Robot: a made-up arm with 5 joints.
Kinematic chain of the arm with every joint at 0, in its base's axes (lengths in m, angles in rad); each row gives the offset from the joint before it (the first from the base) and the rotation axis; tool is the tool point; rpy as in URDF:
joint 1: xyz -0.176 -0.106 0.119 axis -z
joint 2: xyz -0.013 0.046 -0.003 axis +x
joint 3: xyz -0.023 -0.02 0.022 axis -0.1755 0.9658 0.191
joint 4: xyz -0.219 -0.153 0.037 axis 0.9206 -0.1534 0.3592
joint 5: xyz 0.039 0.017 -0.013 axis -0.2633 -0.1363 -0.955
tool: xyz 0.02 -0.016 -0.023 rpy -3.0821 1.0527 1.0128
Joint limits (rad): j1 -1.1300..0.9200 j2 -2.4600..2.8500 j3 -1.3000..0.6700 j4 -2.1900..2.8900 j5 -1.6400..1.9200
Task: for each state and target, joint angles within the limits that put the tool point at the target. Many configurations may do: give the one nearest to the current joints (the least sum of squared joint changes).
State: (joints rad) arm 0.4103 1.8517 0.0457 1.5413 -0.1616
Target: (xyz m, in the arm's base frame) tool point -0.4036 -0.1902 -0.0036
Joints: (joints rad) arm 0.0496 1.4364 0.0338 2.0435 -0.4464
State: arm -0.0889 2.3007 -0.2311 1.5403 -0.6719
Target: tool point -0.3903 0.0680 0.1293
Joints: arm 0.0778 2.6022 -0.8063 1.5259 -0.6915
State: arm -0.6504 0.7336 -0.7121 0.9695 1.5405
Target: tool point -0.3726 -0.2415 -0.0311
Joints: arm -0.7619 1.0346 -0.5131 1.0017 1.9035
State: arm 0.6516 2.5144 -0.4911 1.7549 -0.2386
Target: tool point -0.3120 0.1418 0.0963
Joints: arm 0.4944 2.6217 -0.6546 1.7744 -0.2517
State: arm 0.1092 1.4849 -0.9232 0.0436 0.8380
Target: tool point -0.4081 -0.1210 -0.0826
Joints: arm -0.3883 1.2839 -0.5764 -0.6233 0.9767
